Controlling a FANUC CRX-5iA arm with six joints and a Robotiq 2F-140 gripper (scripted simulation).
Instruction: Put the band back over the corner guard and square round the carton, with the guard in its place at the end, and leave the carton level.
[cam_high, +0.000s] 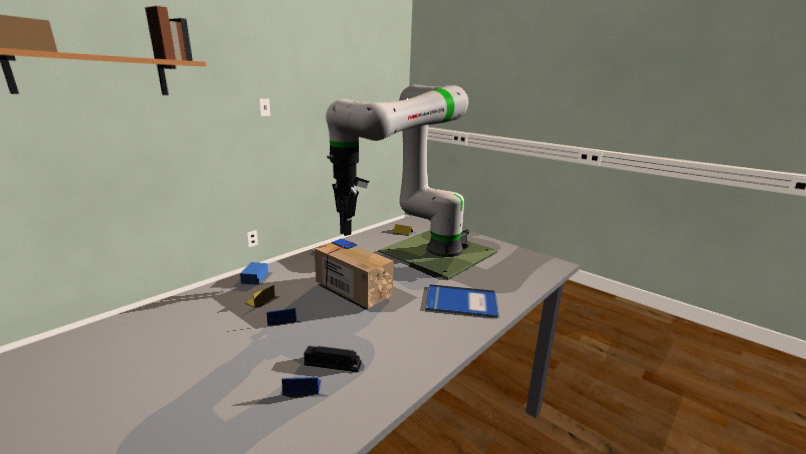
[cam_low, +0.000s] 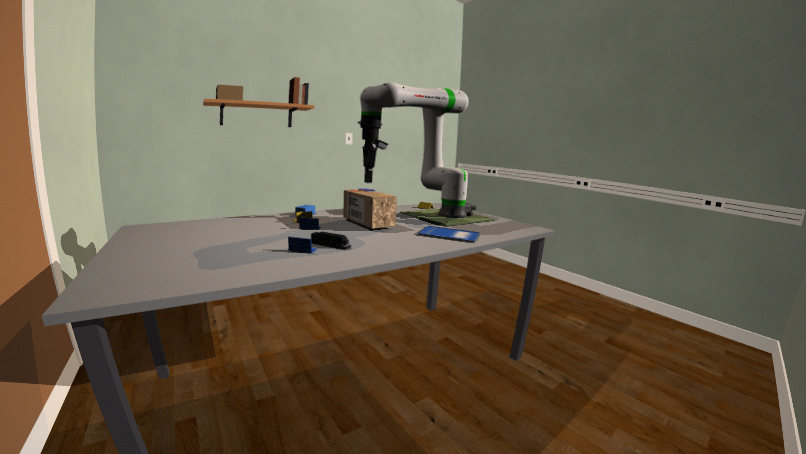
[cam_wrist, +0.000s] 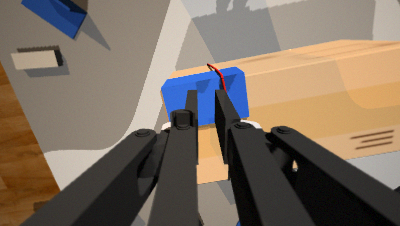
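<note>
Right now the brown carton is 40 mm ahead of my hand, 90 mm to the left of it and 130 mm below it.
</note>
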